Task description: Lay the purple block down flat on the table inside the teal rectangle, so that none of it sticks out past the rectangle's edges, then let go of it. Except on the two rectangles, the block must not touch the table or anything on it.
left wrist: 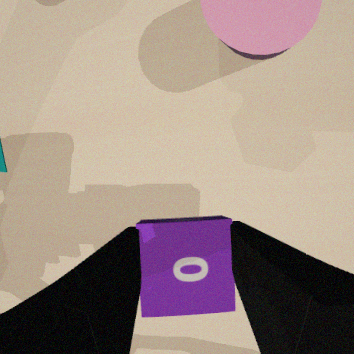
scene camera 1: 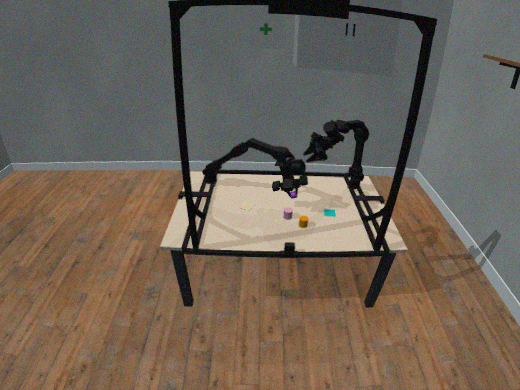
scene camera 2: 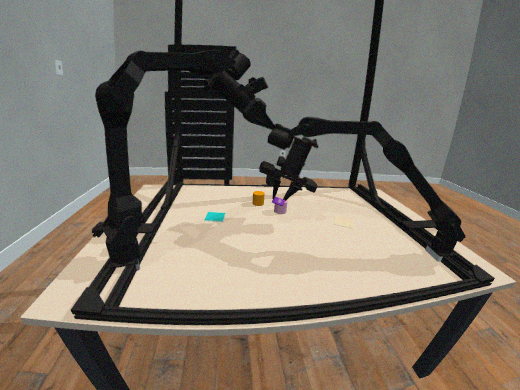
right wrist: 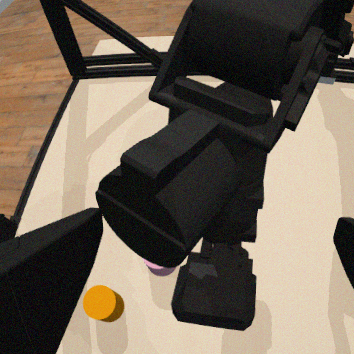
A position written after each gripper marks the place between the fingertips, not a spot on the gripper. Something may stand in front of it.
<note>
The left gripper [scene camera 2: 277,200] carries a purple block, clear of everything else. The right gripper [scene camera 2: 271,126] is open and holds nothing. The table carries an orange cylinder [right wrist: 100,302] and a pink cylinder [left wrist: 258,37].
The left gripper shows as well in the left wrist view [left wrist: 183,235] and in the right wrist view [right wrist: 219,273]. The right gripper shows as well in the right wrist view [right wrist: 222,225]. The left wrist view misses the orange cylinder: it is out of frame.
</note>
